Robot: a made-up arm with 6 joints.
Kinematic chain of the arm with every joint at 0, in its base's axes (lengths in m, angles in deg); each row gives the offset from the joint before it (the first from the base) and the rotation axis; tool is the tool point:
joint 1: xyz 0 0 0.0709 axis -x
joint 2: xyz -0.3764 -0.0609 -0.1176 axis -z
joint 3: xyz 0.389 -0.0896 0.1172 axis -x
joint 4: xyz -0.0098 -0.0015 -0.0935 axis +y
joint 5: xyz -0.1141 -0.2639 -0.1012 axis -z
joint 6: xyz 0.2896 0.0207 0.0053 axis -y
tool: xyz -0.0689 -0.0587 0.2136
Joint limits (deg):
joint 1: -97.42..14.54
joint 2: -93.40..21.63
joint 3: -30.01..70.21
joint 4: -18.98..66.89
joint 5: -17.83..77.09
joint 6: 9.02..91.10
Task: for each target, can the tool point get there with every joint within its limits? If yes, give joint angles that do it. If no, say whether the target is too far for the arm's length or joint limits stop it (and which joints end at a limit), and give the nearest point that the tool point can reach.
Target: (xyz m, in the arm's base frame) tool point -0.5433 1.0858 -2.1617
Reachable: no: too far | nearest point -0.1663 0.2512 -0.6060 | short by 1.805 m
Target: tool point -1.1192 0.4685 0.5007
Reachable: no: joint limits stop it (at a limit: joint 2, joint 3, joint 4, joint 5, joint 6) | nearest point -0.2574 0.3214 0.3657 | short by 0.885 m
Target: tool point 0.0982 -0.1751 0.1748
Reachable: yes | joints -3.32 -44.12 32.91 58.30 27.47 70.09
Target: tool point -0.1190 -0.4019 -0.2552
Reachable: yes | joints -65.57 12.55 54.17 39.68 21.90 47.91
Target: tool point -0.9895 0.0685 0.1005
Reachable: no: joint limits stop it (at a limit: joint 1, joint 2, joint 3, joint 5, joint 6) | nearest point -0.3536 0.3002 -0.3425 | short by 0.809 m
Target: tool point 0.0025 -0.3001 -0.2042
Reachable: yes | joints -71.85 -6.73 57.91 14.53 -2.16 51.93
